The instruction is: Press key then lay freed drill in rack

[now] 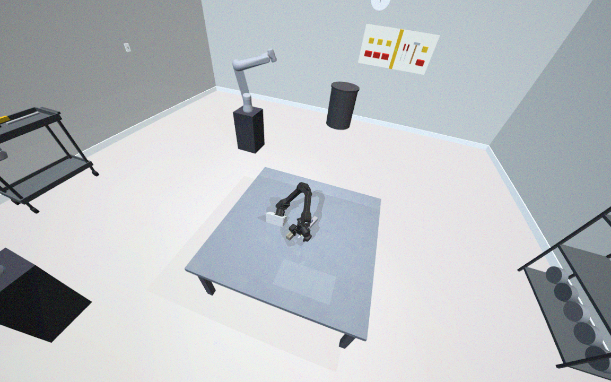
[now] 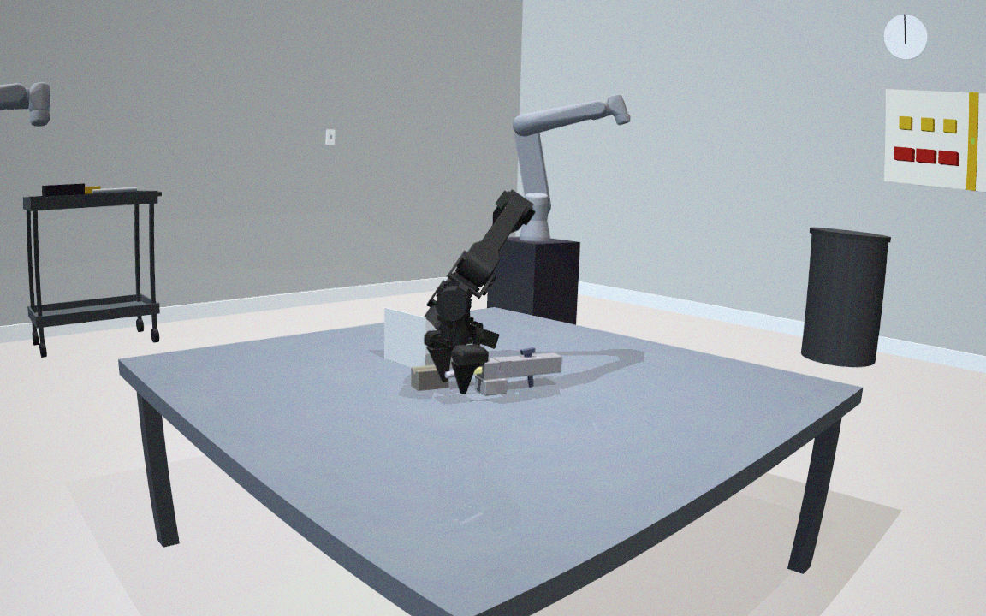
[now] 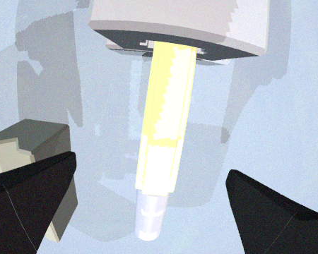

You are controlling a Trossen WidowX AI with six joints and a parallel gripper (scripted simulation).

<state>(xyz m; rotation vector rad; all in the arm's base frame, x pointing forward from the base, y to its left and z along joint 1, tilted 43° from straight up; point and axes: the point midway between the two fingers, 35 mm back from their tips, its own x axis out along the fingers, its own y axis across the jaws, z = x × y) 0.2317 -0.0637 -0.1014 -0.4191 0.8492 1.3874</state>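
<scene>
Now: the drill 10 mm ahead of my gripper tip, 40 mm to the left of it and 30 mm above it. The rest, counted from my gripper tip: grey housing block: 40 mm ahead, 140 mm to the left, 20 mm above; tan rack: 80 mm behind; dark key: 50 mm ahead, 160 mm to the left, 30 mm above.
</scene>
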